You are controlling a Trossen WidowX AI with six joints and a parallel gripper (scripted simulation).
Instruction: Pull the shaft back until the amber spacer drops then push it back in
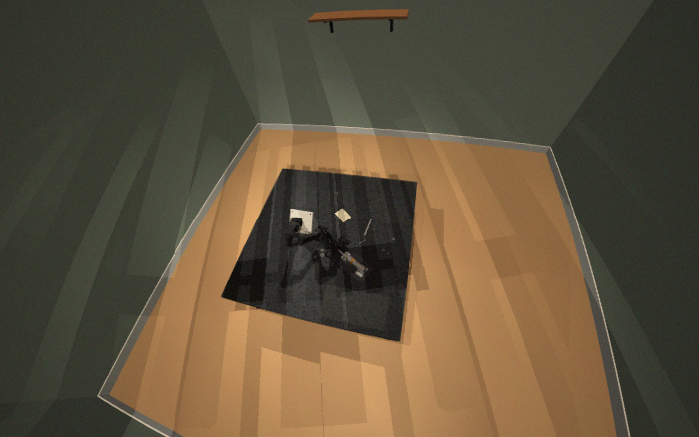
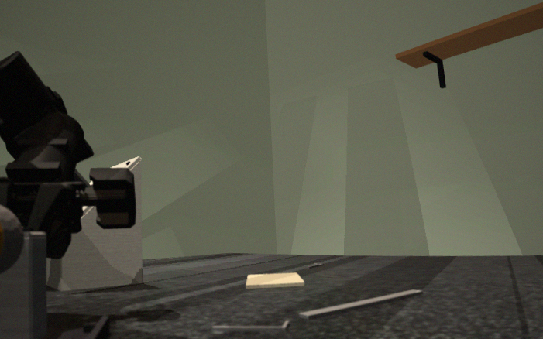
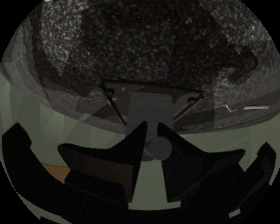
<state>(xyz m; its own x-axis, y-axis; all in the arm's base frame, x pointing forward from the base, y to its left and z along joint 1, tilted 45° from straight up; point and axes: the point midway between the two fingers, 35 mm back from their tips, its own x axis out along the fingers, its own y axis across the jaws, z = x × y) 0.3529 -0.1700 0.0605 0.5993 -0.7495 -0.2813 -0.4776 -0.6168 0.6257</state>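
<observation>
Now: the amber spacer 8 cm ahead of my gripper tip, 4 cm to the right of it and 2 cm above it. From my gripper tip the other things lie so: thin grey bar: 29 cm to the left, 13 cm ahead, 5 cm below; then tan flat plate: 37 cm to the left, 9 cm behind, 5 cm below.
</observation>
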